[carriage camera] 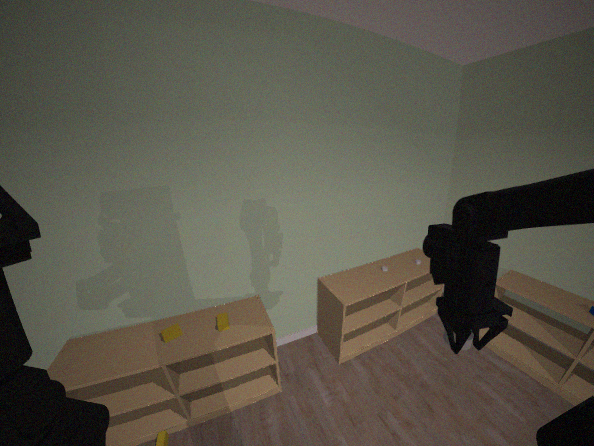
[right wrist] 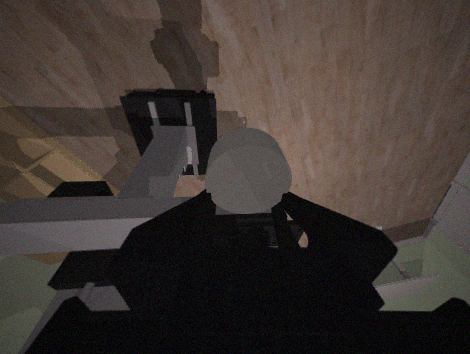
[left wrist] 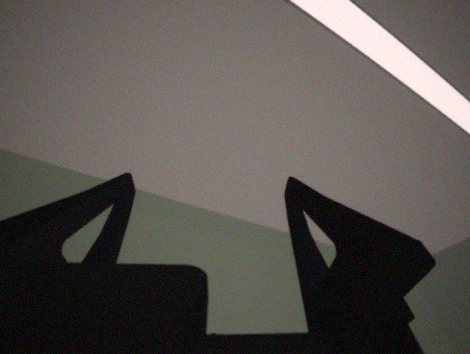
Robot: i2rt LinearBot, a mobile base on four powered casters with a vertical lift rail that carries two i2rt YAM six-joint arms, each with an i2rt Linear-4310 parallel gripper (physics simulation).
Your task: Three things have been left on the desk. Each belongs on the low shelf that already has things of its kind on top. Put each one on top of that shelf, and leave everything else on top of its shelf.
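Places are measured from the left arm's base along level axes (x left, y down, z back), in metres.
Where they show: left gripper, between the fingertips: [left wrist: 210, 183]; right gripper, between the fingertips: [carriage camera: 465, 349] [right wrist: 243, 190]; right arm's base, origin of its link: [right wrist: 247, 233].
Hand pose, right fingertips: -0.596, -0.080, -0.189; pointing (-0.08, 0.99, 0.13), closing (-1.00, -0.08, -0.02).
Observation:
Each offset is from my right fingertips to the centre of the thing, as dx, dy, dz. "*": to the spot under its first point. Level surfaces: height alone.
My right gripper [carriage camera: 467, 348] [right wrist: 243, 190] is shut on a pale grey cylinder @(+0.001, -0.010, -0.026) [carriage camera: 466, 342] [right wrist: 249, 170], held in the air before the middle and right shelves. My left gripper [left wrist: 210, 183] is open and empty, pointing up towards the wall and ceiling. The left low shelf @(dy +0.612) [carriage camera: 110, 356] bears two yellow blocks @(+1.088, +0.590, -0.546) [carriage camera: 171, 333] @(+0.816, +0.590, -0.666) [carriage camera: 222, 322]. The middle low shelf [carriage camera: 345, 286] bears two small whitish things @(-0.354, +0.600, -1.305) [carriage camera: 384, 268] @(-0.708, +0.600, -1.411) [carriage camera: 418, 262]. A blue thing @(* -1.586, +0.589, -0.641) [carriage camera: 592, 310] shows partly on the right low shelf [carriage camera: 540, 294]. The desk does not show clearly.
Another yellow block @(+1.163, +1.191, -0.238) [carriage camera: 161, 439] lies low in front of the left shelf, cut by the picture's bottom edge. Wooden floor @(dy +1.222) [carriage camera: 310, 385] shows between the shelves. My dark base [right wrist: 167, 107] and part of a shelf [right wrist: 55, 157] show in the right wrist view.

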